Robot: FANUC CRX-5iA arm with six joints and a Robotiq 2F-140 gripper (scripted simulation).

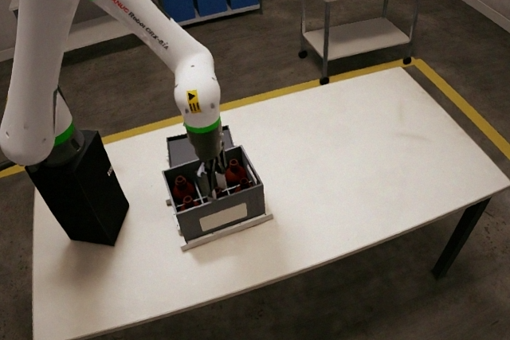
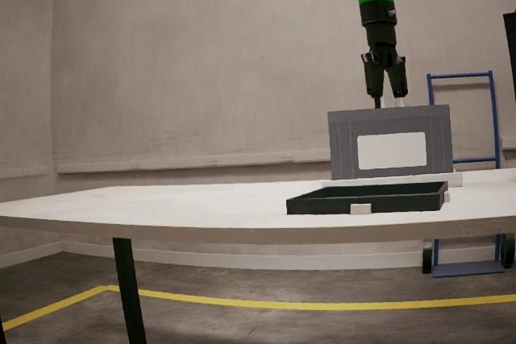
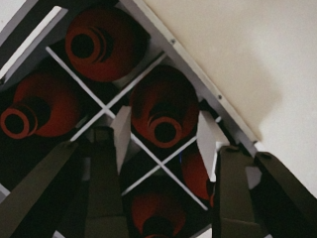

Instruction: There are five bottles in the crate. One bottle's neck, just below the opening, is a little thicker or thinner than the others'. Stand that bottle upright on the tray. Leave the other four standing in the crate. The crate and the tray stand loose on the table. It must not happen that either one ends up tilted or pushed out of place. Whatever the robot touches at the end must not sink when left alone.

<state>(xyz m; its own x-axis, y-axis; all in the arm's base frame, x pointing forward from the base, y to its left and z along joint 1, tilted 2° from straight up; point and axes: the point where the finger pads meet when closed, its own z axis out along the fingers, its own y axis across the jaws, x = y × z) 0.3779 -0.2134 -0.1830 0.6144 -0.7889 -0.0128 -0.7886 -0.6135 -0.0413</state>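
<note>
Right now my hand is 90 mm above the crate and 50 mm to the right of it. From my hand the other things lie so: dark tray: 330 mm to the left, 160 mm below, 60 mm ahead; then bottle: 100 mm to the left, 80 mm below, 80 mm behind.
</note>
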